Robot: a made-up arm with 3 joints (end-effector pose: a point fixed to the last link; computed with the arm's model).
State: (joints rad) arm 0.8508 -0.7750 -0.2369
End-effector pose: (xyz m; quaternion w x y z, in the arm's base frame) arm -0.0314 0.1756 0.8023 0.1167 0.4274 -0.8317 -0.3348
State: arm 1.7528 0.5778 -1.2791
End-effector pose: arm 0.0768 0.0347 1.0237 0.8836 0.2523 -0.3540 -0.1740
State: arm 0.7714 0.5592 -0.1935
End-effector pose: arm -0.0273 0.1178 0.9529 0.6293 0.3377 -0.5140 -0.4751
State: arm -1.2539 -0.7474 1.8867
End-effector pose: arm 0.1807 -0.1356 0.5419 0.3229 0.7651 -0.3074 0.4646
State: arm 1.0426 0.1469 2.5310
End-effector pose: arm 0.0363 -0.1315 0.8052 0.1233 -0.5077 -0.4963 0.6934
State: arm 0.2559 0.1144 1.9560
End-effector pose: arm -0.0408 -0.0840 0.7755 0.1755 0.8095 0.0859 -0.5537
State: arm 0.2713 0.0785 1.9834
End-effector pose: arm -0.0388 -0.0863 0.7715 0.1694 0.8158 0.0987 -0.5441
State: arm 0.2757 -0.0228 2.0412
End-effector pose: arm -0.0349 -0.0890 0.7554 0.1624 0.8409 0.1156 -0.5031
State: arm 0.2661 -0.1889 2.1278
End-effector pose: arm -0.0249 -0.0915 0.7290 0.1595 0.8797 0.1356 -0.4270
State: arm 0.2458 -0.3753 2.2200
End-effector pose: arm -0.0078 -0.0932 0.7025 0.1658 0.9151 0.1535 -0.3339
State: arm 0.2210 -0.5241 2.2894
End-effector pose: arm 0.0097 -0.0942 0.6849 0.1784 0.9364 0.1635 -0.2543
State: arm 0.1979 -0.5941 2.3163
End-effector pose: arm 0.0187 -0.0945 0.6769 0.1886 0.9449 0.1627 -0.2123
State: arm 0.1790 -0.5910 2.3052
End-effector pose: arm 0.0179 -0.0941 0.6750 0.1926 0.9468 0.1536 -0.2070
